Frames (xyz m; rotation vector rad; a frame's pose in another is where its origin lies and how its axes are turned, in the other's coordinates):
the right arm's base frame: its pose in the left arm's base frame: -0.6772 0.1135 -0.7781 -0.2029 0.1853 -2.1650
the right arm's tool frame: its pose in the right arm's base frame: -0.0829 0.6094 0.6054 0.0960 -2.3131 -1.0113
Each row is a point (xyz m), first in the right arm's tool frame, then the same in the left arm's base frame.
Working: the right arm's tool frame: its pose in the left arm's base frame: -0.0133 -0.1953 -0.3213 2.3425 1.2896 1.0863

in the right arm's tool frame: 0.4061 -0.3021 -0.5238
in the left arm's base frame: -0.4407 0.2408 0.0759
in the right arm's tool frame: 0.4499 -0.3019 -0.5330
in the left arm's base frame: -0.4328 0.2749 0.1037
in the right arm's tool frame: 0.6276 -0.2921 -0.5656
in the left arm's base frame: -0.3916 0.4089 0.2182
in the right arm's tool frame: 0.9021 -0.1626 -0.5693
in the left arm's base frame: -0.2240 0.5559 0.4241
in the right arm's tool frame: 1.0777 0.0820 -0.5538
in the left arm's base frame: -0.0040 0.5593 0.6302
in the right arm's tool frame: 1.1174 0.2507 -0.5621
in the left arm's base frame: 0.1075 0.4934 0.7457
